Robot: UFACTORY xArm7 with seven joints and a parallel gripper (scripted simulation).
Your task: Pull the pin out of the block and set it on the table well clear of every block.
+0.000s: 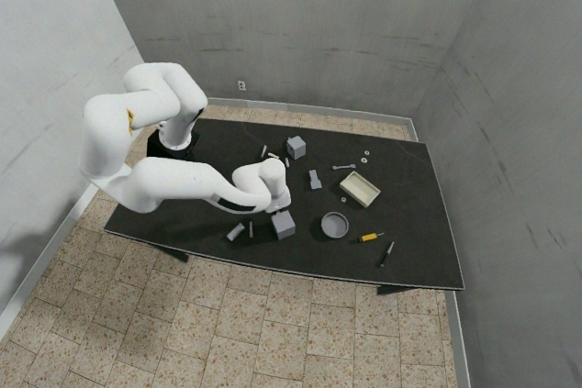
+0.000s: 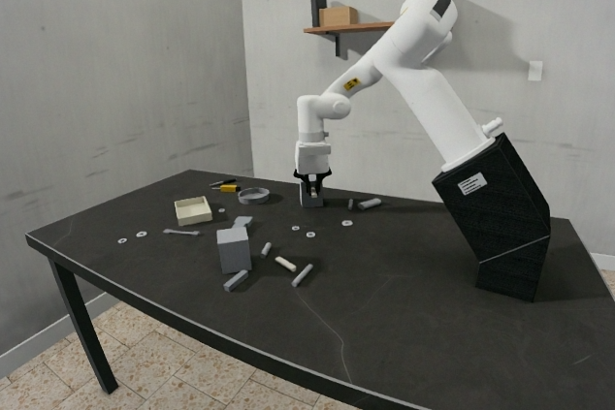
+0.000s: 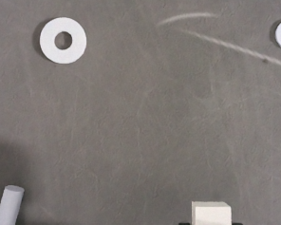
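Now: the short cream pin 10 mm ahead of my hand, 10 mm to the right of it and 10 mm below it. The rest, counted from my hand: round grey dish: 240 mm ahead, 20 mm to the right, 60 mm below; then short grey cylinder: 160 mm behind, 100 mm to the right, 70 mm below; then cream tray: 360 mm ahead, 170 mm to the left, 70 mm below.
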